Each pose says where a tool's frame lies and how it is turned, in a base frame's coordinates. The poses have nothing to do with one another.
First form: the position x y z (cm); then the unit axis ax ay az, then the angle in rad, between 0 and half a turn.
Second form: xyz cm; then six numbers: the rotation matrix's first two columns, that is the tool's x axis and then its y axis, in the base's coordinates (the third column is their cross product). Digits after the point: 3 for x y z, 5 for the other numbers.
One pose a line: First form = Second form
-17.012 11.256 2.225 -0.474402 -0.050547 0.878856 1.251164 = -17.012 11.256 2.225 0.46856 0.85079 -0.23794 -0.81790 0.31597 -0.48084
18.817 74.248 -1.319 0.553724 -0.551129 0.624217 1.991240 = 18.817 74.248 -1.319 0.02359 0.14012 0.98985 -0.99959 0.01956 0.02106
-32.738 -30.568 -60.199 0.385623 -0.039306 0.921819 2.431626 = -32.738 -30.568 -60.199 -0.49690 0.57420 0.65068 -0.62750 -0.75567 0.18764
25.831 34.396 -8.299 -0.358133 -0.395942 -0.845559 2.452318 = 25.831 34.396 -8.299 -0.54447 -0.28653 0.78832 0.78898 -0.49396 0.36539
